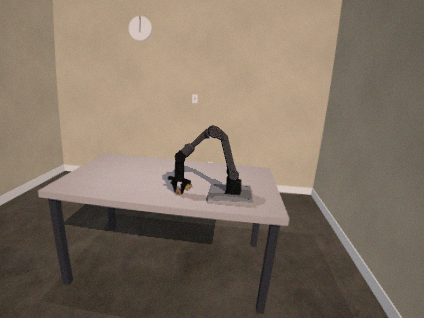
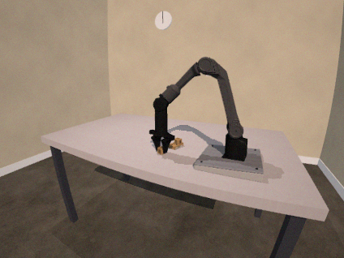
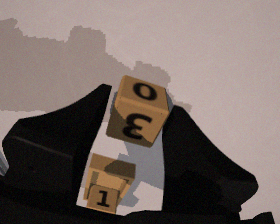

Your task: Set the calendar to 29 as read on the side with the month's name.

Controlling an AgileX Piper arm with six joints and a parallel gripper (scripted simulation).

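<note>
Now: the wooden digit cube right at my hand. Also, from my hand: wooden tray: 20 mm behind, 100 mm to the right, 10 mm below.
</note>
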